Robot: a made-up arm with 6 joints. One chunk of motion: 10 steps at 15 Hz.
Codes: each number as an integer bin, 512 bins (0 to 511) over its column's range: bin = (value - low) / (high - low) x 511, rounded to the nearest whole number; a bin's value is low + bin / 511 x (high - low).
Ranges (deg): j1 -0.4..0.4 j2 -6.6..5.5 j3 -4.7..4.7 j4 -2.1..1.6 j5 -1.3..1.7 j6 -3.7..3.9
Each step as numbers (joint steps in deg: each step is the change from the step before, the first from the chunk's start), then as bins.
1 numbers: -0.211 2.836 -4.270 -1.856 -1.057 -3.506
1 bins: 121 398 23 34 41 13
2 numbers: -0.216 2.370 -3.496 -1.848 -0.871 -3.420
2 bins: 118 379 65 35 73 19
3 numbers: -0.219 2.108 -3.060 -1.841 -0.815 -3.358
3 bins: 116 368 89 36 83 23
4 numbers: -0.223 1.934 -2.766 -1.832 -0.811 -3.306
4 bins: 113 360 105 37 83 26
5 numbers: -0.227 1.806 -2.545 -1.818 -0.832 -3.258
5 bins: 111 355 117 39 80 30
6 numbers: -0.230 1.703 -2.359 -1.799 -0.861 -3.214
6 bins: 109 351 127 42 75 33
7 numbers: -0.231 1.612 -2.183 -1.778 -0.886 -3.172
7 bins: 108 347 137 44 71 36
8 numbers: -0.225 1.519 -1.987 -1.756 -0.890 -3.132
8 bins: 112 343 147 48 70 38
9 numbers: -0.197 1.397 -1.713 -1.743 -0.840 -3.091
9 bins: 130 338 162 49 78 41
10 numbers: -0.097 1.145 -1.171 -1.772 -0.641 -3.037
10 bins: 194 327 192 45 112 45
